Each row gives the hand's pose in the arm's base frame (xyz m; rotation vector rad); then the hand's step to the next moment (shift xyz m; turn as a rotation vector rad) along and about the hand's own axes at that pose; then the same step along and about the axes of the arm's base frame.
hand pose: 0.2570 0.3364 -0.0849 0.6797 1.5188 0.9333
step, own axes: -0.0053 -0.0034 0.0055 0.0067 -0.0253 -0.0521
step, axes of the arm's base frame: 0.0066 -0.0052 -0.0002 -0.0502 -0.0168 -0.0245
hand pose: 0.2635 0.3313 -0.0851 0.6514 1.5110 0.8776
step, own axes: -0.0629 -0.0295 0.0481 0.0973 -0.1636 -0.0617
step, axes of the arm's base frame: 0.0583 -0.0601 0.0109 -0.0599 -0.0215 -0.1897
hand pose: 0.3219 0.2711 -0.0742 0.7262 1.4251 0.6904
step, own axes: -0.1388 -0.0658 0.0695 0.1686 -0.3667 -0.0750
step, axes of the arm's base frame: 0.0643 -0.1521 0.0340 -0.0726 -0.0892 -0.3941
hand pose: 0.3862 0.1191 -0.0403 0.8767 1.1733 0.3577
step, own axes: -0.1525 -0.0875 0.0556 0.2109 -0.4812 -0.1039
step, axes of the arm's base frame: -0.0239 -0.1786 0.0393 -0.1041 -0.1217 -0.5111
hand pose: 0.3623 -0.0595 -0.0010 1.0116 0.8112 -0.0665
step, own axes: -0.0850 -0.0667 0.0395 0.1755 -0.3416 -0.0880
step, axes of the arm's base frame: -0.0650 -0.0936 0.0158 -0.0637 -0.0675 -0.3829
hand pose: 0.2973 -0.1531 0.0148 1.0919 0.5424 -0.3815
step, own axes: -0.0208 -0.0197 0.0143 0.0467 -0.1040 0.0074
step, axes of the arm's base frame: -0.0243 -0.0206 0.0029 -0.0171 -0.0514 -0.1006
